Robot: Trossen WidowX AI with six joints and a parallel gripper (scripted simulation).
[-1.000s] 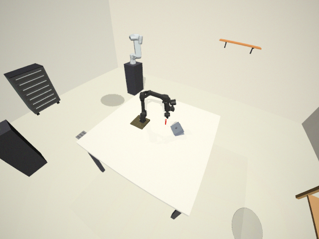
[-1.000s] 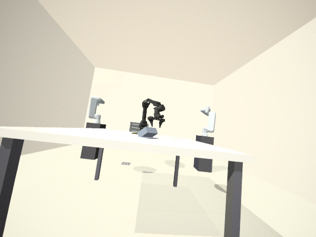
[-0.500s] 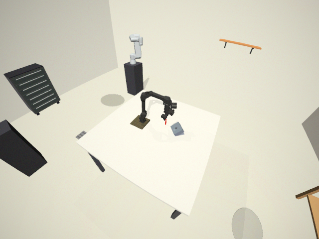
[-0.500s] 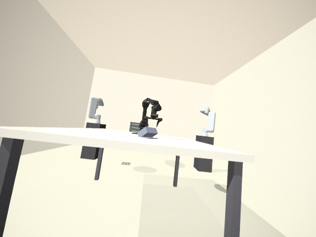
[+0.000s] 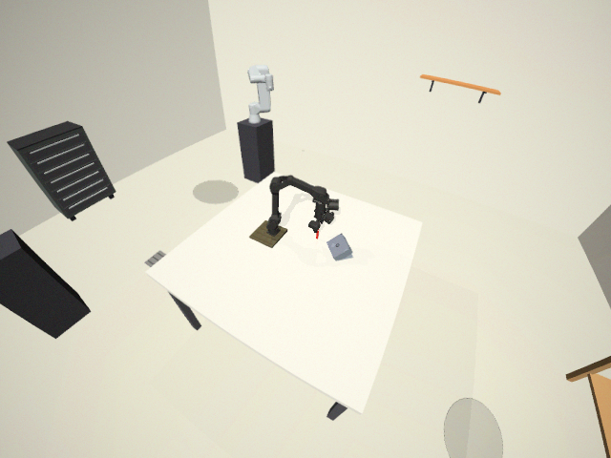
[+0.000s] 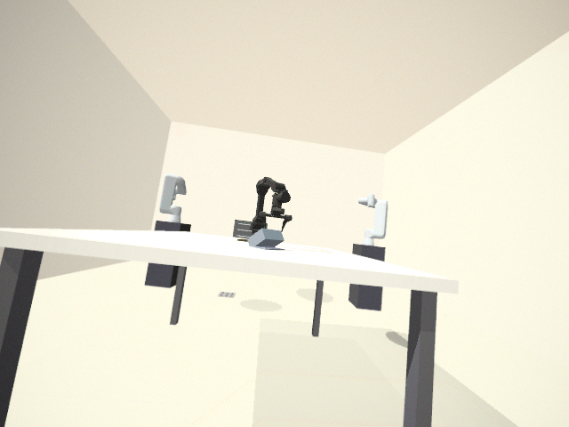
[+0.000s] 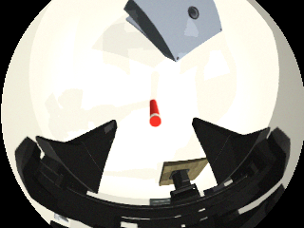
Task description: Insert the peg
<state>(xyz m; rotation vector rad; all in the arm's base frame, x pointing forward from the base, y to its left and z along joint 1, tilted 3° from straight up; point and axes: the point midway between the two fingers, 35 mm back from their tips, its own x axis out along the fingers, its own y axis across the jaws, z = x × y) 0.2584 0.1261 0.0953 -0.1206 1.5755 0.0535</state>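
Now: gripper tip 3 cm above the red peg. The rest, counted from my gripper tip: sloped panel (16 cm ahead, 3 cm to the right, 5 cm below).
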